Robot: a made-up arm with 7 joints.
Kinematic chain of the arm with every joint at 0, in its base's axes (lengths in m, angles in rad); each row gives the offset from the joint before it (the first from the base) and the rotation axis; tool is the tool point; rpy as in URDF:
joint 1: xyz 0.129 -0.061 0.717 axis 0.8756 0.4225 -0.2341
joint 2: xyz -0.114 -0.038 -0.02 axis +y
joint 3: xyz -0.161 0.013 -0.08 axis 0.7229 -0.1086 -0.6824
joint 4: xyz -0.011 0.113 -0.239 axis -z
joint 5: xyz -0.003 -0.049 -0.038 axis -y
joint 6: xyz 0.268 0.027 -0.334 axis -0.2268 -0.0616 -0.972
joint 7: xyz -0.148 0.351 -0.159 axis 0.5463 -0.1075 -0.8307
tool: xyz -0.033 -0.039 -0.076 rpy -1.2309 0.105 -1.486
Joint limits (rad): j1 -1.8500..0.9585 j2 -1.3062..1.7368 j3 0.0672..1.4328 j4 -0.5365..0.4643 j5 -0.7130..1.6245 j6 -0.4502..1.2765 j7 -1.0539..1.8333
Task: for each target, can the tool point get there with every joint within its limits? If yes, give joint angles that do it. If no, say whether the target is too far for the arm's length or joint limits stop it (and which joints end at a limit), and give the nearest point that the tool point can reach.
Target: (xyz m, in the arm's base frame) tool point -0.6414 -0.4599 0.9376
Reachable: no: joint limits stop it (at a limit: joint 2, joint 4, joint 5, joint 7) | nearest point -0.3349 -0.5594 0.9889 | short by 0.326 m
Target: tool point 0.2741 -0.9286 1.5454
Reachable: no: joint limits stop it (at a limit: joint 1, joint 3, joint 4, joint 6) | nearest point 0.2471 -0.7694 1.3001 | short by 0.294 m
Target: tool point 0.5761 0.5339 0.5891
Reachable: yes | joints -1.4743 -0.9157 0.9465 0.2018 0.4220 0.3327 0.3677
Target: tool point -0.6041 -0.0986 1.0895
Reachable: no: joint limits stop it (at a limit: joint 2, joint 3, joint 4, joint 6) | nearest point -0.5359 -0.0927 1.0561 | short by 0.076 m
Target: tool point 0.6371 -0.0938 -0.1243
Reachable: yes | joints -0.6644 0.6821 1.1932 -0.3156 0.0824 1.0818 1.3934
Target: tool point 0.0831 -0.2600 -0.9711
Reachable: no: too far | nearest point 0.0694 -0.2273 -0.5898 | short by 0.383 m
